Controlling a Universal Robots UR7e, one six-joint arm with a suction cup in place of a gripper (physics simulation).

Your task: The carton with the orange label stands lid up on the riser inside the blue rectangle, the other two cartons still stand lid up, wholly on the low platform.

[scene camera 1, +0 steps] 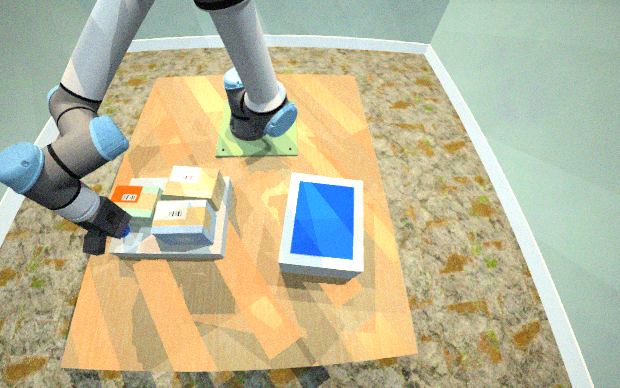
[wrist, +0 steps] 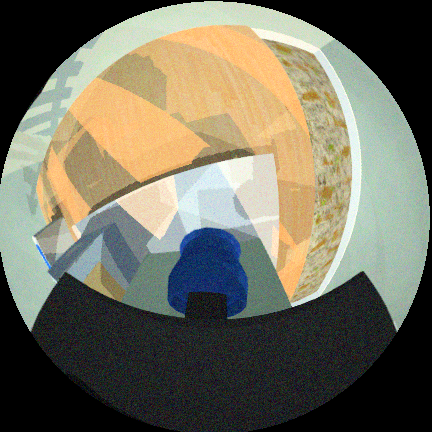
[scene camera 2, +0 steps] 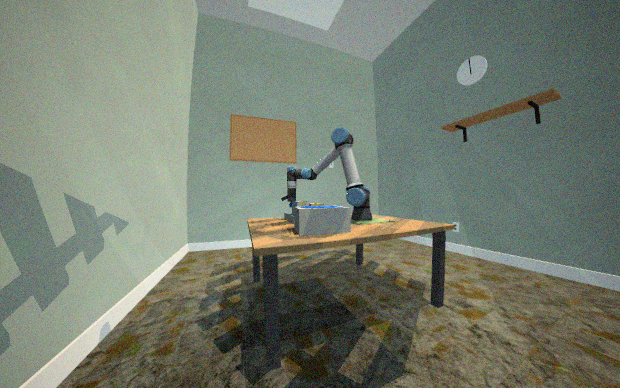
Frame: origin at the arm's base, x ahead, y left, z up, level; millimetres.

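Seen in the pictures: hand at its tool point: (wrist: 209, 253) (scene camera 2: 291, 207); arm's base at its link origin: (scene camera 1: 250, 125) (scene camera 2: 361, 219).
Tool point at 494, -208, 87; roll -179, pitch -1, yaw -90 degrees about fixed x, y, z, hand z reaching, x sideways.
Observation:
Offsets run from my tool point to a thing's middle, as dx, dy, dz. Level surfaces: height alone.
The orange-labelled carton @(-76, +11, -5) (scene camera 1: 137, 206) (wrist: 150, 285) stands lid up at the left of the low platform @(-90, +81, -70) (scene camera 1: 165, 256) (wrist: 210, 190). A tan carton @(-160, +150, -6) (scene camera 1: 194, 186) stands lid up behind a blue-grey carton @(-51, +166, +3) (scene camera 1: 182, 223), which also stands lid up; both are on the platform. The riser @(-118, +518, -34) (scene camera 1: 322, 265) (scene camera 2: 322, 221) bears the blue rectangle @(-118, +518, +26) (scene camera 1: 322, 220), with no carton on it. My suction cup (scene camera 1: 126, 231) (scene camera 2: 291, 204) (wrist: 210, 240) points down in front of the orange-labelled carton's front side, off its lid, and carries nothing. Whether it touches that side or the platform is unclear. My wrist hides the lid in the wrist view.
The arm's base stands on a green plate (scene camera 1: 255, 149) at the back of the wooden table @(dz -94) (scene camera 1: 250, 325). The blue-grey carton stands close to the right of the cup. The riser stands farther right, taller than the platform. A shelf (scene camera 2: 502, 110) hangs on the wall.

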